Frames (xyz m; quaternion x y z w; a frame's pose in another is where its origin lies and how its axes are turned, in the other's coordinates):
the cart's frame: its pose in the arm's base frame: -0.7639 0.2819 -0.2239 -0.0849 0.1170 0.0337 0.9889
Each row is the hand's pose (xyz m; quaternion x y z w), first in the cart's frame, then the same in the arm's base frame.
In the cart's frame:
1: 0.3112 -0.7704 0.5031 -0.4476 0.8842 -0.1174 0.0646
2: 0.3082 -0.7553 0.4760 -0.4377 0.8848 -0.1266 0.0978
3: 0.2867 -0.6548 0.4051 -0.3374 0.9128 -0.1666 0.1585
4: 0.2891 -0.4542 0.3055 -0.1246 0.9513 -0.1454 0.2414
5: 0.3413 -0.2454 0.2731 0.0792 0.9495 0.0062 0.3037
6: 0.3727 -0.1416 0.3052 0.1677 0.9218 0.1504 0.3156
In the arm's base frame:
1: -0.2817 -0.3726 0.3077 0.4916 -0.8569 0.1366 0.0736
2: -0.2921 -0.3627 0.2800 0.4858 -0.8609 0.1458 0.0397
3: -0.3376 -0.2773 0.2011 -0.3974 0.8958 -0.1974 0.0269
4: -0.3751 -0.0975 0.0730 -0.1928 0.9525 -0.2019 0.1217
5: -0.3499 0.1046 -0.0039 0.0213 0.9777 -0.0735 0.1957
6: -0.3211 0.2138 0.0028 0.1256 0.9669 0.0615 0.2134

